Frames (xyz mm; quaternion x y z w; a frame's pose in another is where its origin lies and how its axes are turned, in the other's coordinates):
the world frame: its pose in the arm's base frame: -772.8 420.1 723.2 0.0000 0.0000 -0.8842 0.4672
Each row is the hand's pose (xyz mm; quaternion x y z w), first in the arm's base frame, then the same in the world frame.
Working: the arm's base frame: its pose in the world frame: -88.4 875.2 -723.2 0.0000 0.0000 0.8842 0.4672

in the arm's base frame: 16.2 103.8 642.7 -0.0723 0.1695 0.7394 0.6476
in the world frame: -183.3 830.0 -80.5 0.1836 -0.0153 -0.9180 0.3512
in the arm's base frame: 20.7 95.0 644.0 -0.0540 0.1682 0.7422 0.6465
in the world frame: -178.6 838.7 -79.2 0.1739 -0.0308 -0.9183 0.3542
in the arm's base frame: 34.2 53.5 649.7 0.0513 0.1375 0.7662 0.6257
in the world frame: -151.9 873.3 -73.5 0.0976 -0.1096 -0.9111 0.3851
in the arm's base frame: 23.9 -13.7 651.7 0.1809 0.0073 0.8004 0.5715
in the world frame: -90.6 902.6 -71.5 -0.0781 -0.1634 -0.8792 0.4407
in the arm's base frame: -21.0 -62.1 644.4 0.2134 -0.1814 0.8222 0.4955
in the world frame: -25.3 892.8 -78.8 -0.2601 -0.1039 -0.8222 0.4955
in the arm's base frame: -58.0 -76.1 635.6 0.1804 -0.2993 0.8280 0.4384
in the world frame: 7.1 870.1 -87.6 -0.3489 -0.0197 -0.7745 0.5273
